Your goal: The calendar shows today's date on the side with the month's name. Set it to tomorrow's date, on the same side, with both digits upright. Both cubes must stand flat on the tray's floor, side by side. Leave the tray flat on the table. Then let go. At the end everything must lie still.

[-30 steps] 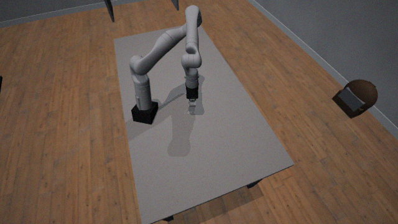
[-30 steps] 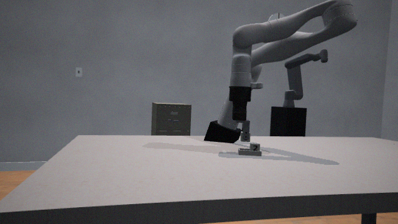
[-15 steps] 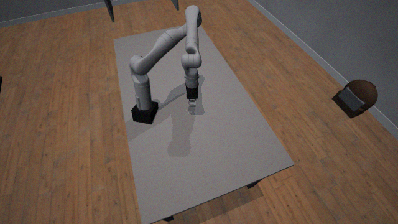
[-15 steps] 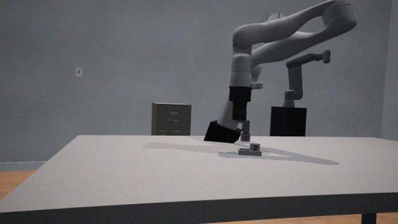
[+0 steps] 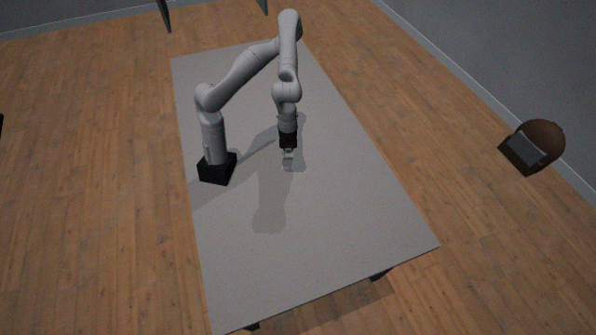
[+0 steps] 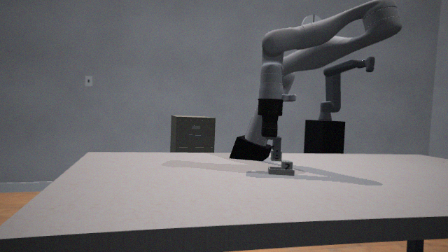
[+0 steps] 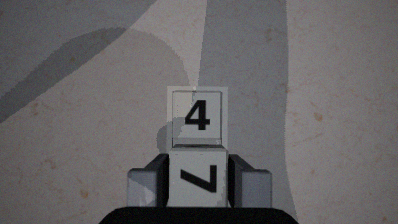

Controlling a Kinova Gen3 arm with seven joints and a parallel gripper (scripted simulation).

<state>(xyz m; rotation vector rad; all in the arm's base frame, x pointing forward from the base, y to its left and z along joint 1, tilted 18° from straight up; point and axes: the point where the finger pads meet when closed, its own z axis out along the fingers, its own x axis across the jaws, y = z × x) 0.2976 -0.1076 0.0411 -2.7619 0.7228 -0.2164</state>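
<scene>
Right now the calendar tray is 1 cm ahead of my hand, 2 cm to the left of it and 6 cm below it. Also, from my hand: digit cube: 1 cm below.
</scene>
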